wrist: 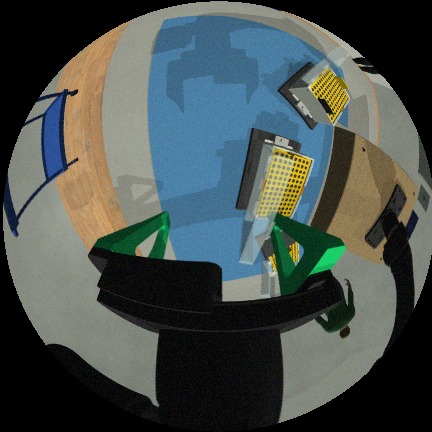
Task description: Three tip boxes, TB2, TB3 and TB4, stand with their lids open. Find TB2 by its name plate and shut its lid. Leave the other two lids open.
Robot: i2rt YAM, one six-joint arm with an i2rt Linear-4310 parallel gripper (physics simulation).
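Frame: origin at the arm's base, x right, y ahead, z up, level; centimetres.
Seen in the pictures: gripper, between the fingertips: point(218, 216); arm's base, origin of its link: point(386, 217).
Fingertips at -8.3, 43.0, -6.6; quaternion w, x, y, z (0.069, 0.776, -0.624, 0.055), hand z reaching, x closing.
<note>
Pixels of each thing's top centre, then the offset from my fingertips to it, as dx, dy, dz. "spot": a spot on its surface instead. Level surfaces: height alone.
- blue mat, height of its surface: dz -12.7
- middle box, a spot on its surface: point(285, 182) spot: +5.0, -3.7, +1.9
- upper right box, centre of its top: point(338, 92) +23.1, -16.2, -5.2
- third box, centre of its top: point(287, 262) -17.5, -23.7, -5.2
Three tip boxes with yellow, holed tops and clear lids stand on dark bases on the blue mat point(190, 150). The middle box point(285, 182) is nearest the view's centre; its clear lid point(249, 242) stands open at its left side. The upper right box point(329, 95) is turned at an angle, its clear lid point(327, 61) open. The third box point(294, 252) is partly hidden behind the right green finger, its lid point(269, 280) open. White name plates show, but their lettering is too small to read, so I cannot tell which is TB2. My gripper point(218, 216) is open and empty, above the mat, its right finger overlapping the middle box's lower edge in view.
A tan board point(362, 185) with a dark edge and the arm's black base plate point(386, 216) is at the right. A wooden strip point(82, 150) runs down the left, with a blue-framed chair-like object point(54, 137) beyond it. A green-clad figure point(341, 315) shows at the lower right.
</note>
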